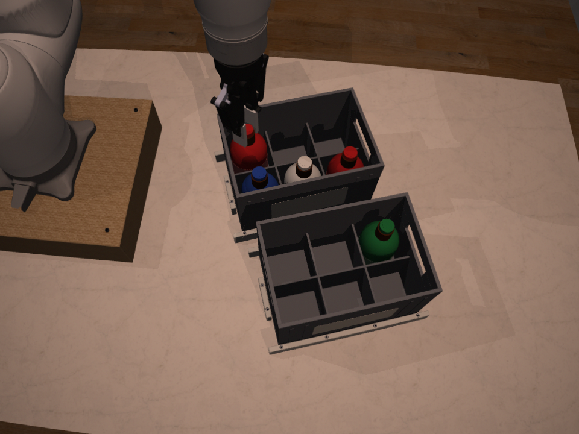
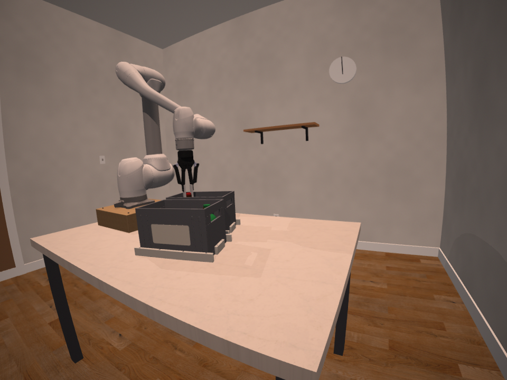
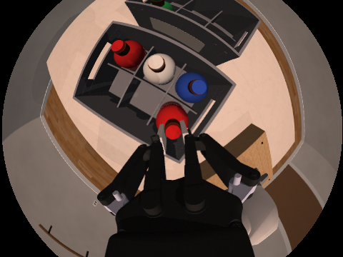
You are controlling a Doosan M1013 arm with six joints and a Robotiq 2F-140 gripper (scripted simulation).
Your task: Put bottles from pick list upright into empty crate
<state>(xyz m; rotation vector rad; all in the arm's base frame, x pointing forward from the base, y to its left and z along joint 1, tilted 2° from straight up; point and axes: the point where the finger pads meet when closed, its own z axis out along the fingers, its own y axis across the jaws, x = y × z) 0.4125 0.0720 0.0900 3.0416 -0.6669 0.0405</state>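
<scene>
Right now my hand is 40 mm short of the blue bottle, 80 mm to the left of it and 100 mm above it. From my hand the other things lie so: green bottle 270 mm ahead, 150 mm to the right, 100 mm below; then pick list 40 mm ahead, 130 mm to the left, 180 mm below; then white bottle 120 mm ahead, 50 mm to the right, 100 mm below.
</scene>
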